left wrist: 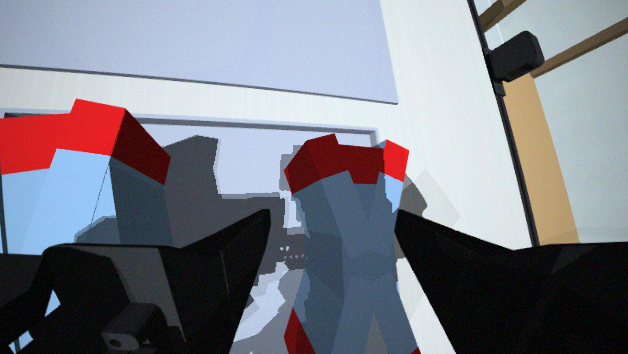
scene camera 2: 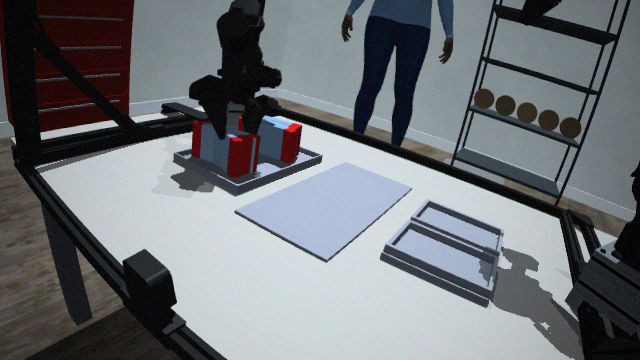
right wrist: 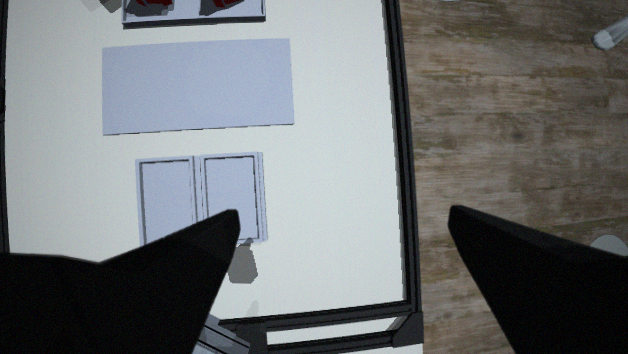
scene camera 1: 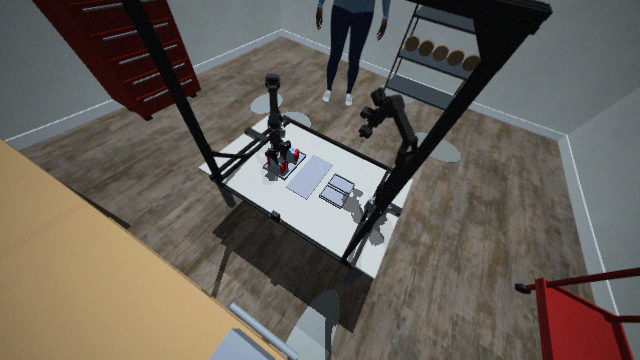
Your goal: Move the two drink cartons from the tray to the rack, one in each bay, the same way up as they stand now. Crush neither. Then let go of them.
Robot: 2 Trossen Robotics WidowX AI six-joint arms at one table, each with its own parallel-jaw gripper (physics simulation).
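Frame: origin at the left arm's base, x ahead, y left, z up, level; millimetres.
Seen in the pictures: left gripper, between the fingertips: [left wrist: 331,216] [scene camera 2: 237,142] [scene camera 1: 281,162]; right gripper, between the fingertips: [scene camera 2: 522,23] [right wrist: 343,218]; right arm's base, origin of its link: [scene camera 2: 637,262].
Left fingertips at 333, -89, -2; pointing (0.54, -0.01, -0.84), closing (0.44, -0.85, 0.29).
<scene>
Pixels of each thing's top centre, then the offset from my left fingertips to it, as dx, dy, dz. "*": a spot on its surface instead. Level surfaces: height alone.
- tray, centre of its top: [left wrist: 229,242] [scene camera 2: 251,153] [scene camera 1: 285,160] -42, +43, -37
- far carton, a spot on its surface: [left wrist: 55,200] * -47, +99, +21
- rack, centre of its top: [scene camera 2: 454,236] [right wrist: 198,200] [scene camera 1: 337,188] +305, +261, -33
- flat pale mat, height of its surface: dz -49
- small black box, a spot on its surface: [scene camera 2: 150,277] [scene camera 1: 277,216] * +348, -158, +0
The near carton [scene camera 1: 283,167] [scene camera 2: 242,157] [left wrist: 350,240], blue with red ends, stands on the tray [scene camera 2: 280,175] [left wrist: 250,125] [right wrist: 195,21]; its sides look pinched inward and its top is creased. My left gripper [scene camera 1: 278,150] [scene camera 2: 235,134] [left wrist: 331,216] is open, its fingers low on either side of that carton, one very close to it. The far carton [scene camera 1: 296,156] [scene camera 2: 291,142] [left wrist: 55,200] stands beside it on the tray, with an uneven top. The rack [scene camera 1: 330,201] [scene camera 2: 435,280] [right wrist: 197,175] has two empty bays. My right gripper [scene camera 1: 365,120] [right wrist: 343,218] is open and empty, high above the table's right side.
A flat pale mat [scene camera 1: 310,176] [scene camera 2: 325,210] [left wrist: 225,45] [right wrist: 197,85] lies between tray and rack. A dark frame rail runs along the table edges, with a small black box [scene camera 1: 275,216] [scene camera 2: 150,277] [left wrist: 517,55] on it. A person [scene camera 1: 347,45] [scene camera 2: 395,65] stands behind the table.
</scene>
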